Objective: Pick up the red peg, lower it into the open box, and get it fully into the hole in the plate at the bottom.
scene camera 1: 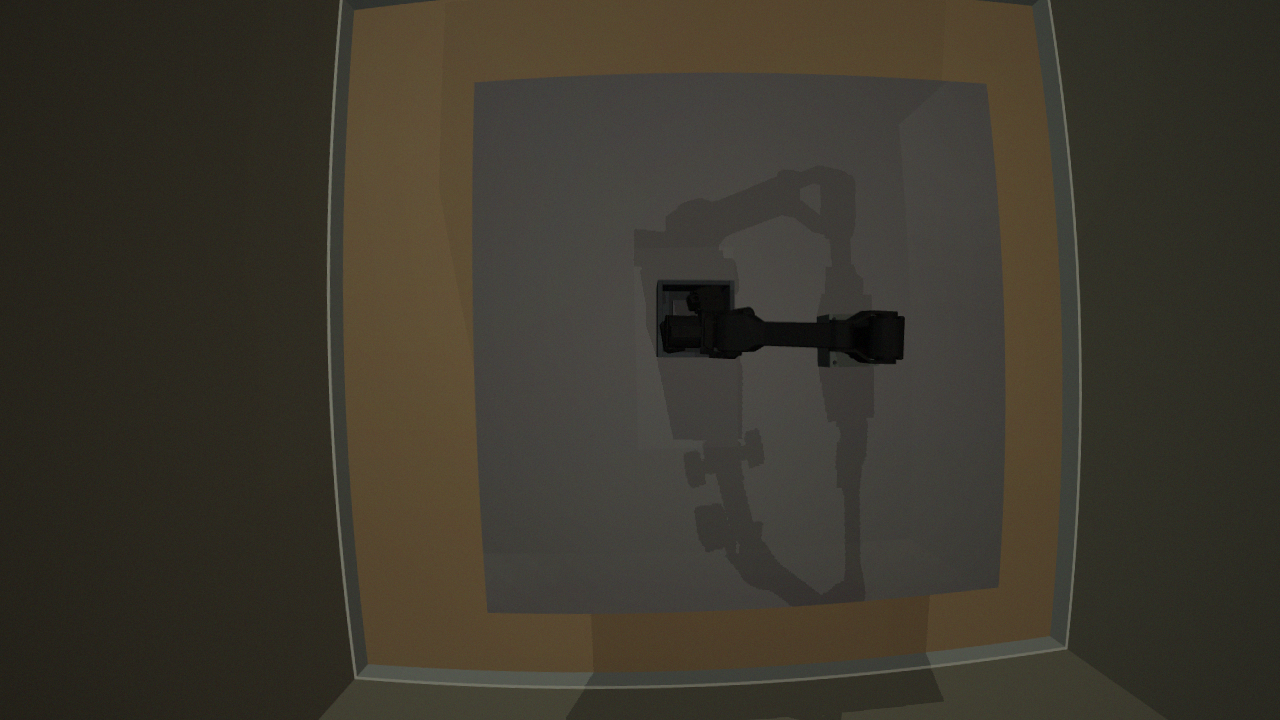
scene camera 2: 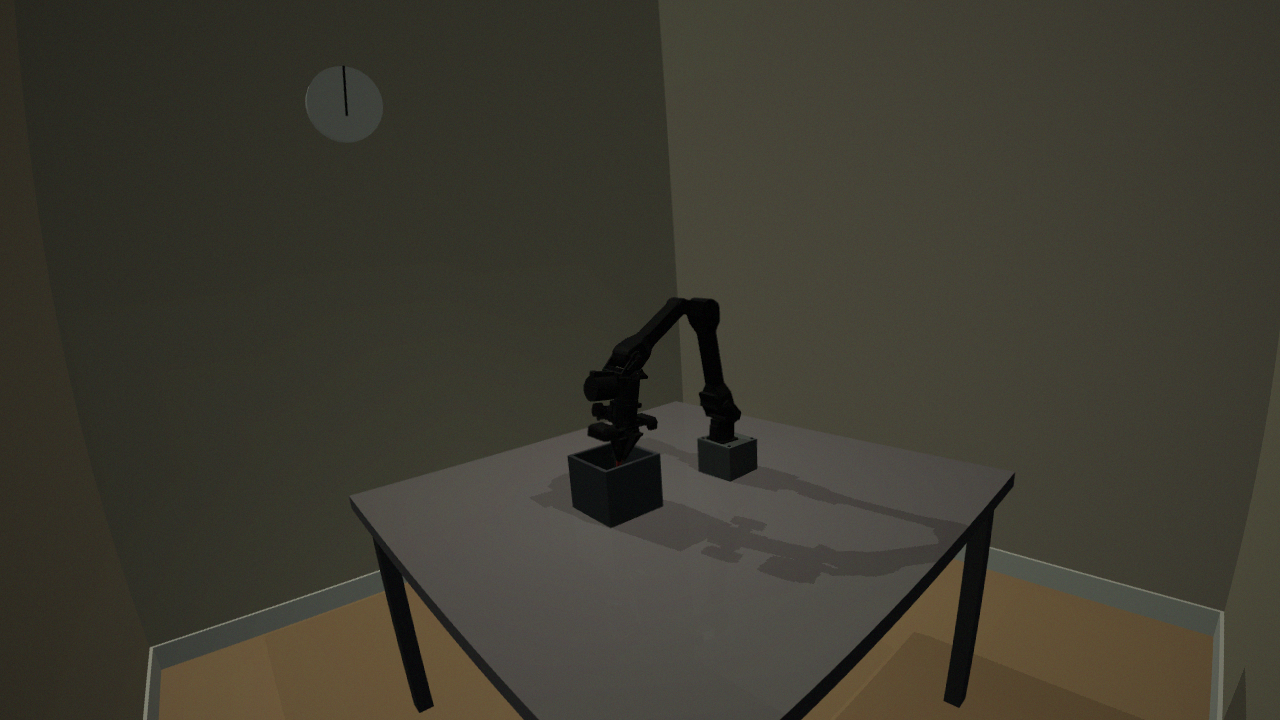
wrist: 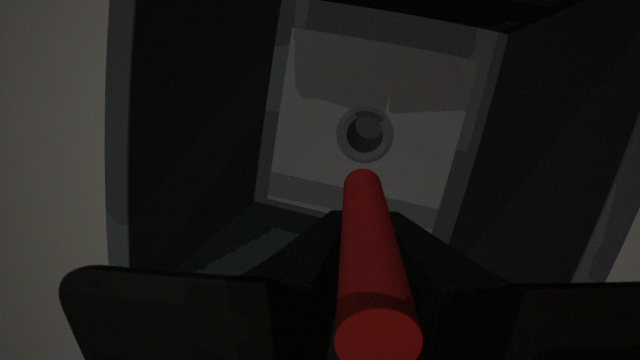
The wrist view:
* gripper: 363, 224
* dark box: 536, 192
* light plate: 419, 98
